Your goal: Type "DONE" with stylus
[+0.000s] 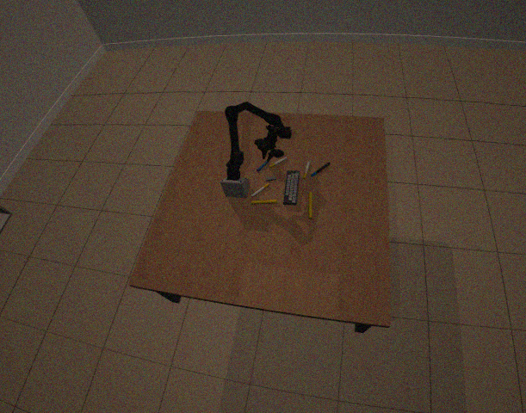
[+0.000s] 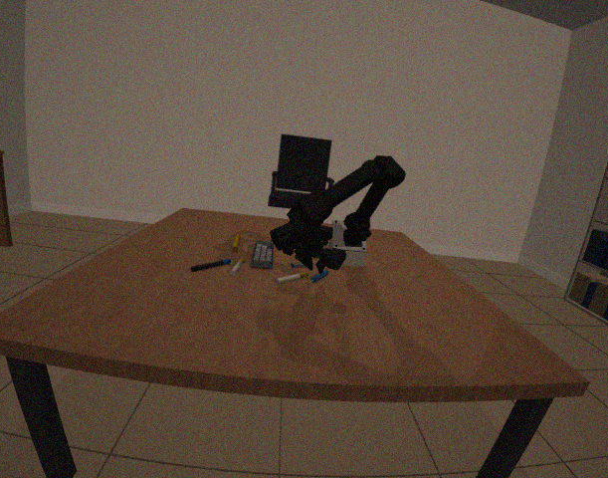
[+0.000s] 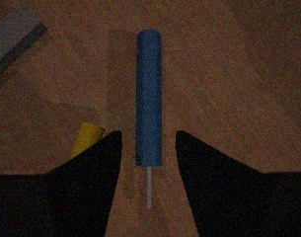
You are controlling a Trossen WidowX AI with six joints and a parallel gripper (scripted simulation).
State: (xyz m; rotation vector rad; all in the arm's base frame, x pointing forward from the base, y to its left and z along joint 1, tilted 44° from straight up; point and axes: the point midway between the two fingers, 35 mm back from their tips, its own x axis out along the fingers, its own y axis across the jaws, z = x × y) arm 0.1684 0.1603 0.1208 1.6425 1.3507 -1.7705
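My gripper tip is now 2 cm above the blue stylus. The rest, counted from my gripper tip: thin grey tip (2 cm ahead, 3 cm to the left, 2 cm below).
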